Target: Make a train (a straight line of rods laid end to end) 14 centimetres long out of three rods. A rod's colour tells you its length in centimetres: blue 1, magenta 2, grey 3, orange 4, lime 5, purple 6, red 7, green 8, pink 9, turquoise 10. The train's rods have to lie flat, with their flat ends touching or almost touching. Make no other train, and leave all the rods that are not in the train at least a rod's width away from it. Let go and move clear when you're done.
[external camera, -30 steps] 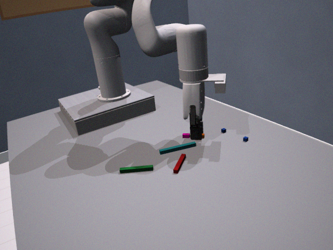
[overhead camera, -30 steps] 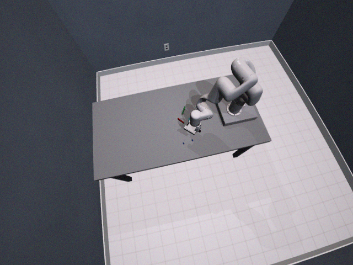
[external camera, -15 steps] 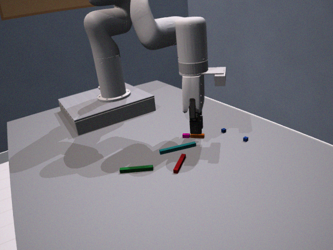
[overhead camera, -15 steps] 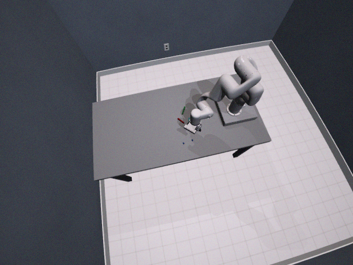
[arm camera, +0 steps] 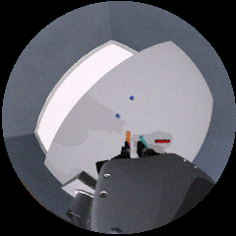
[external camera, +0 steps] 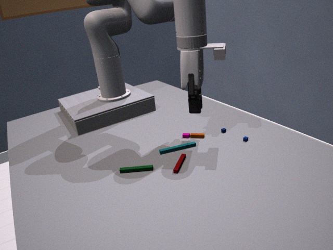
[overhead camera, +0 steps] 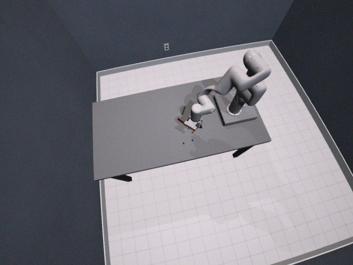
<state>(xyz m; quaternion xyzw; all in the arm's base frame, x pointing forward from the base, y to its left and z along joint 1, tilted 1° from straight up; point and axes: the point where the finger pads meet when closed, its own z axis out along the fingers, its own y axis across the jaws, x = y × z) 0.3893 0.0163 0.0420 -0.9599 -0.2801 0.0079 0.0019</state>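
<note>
Now: the green rod 210 mm to the right of my hand, 100 mm below it and 10 mm behind it. From my hand the other things lie so: turquoise rod 100 mm below, 80 mm to the right; then orange rod 100 mm below; then magenta rod 100 mm below, 30 mm behind, 20 mm to the right.
</note>
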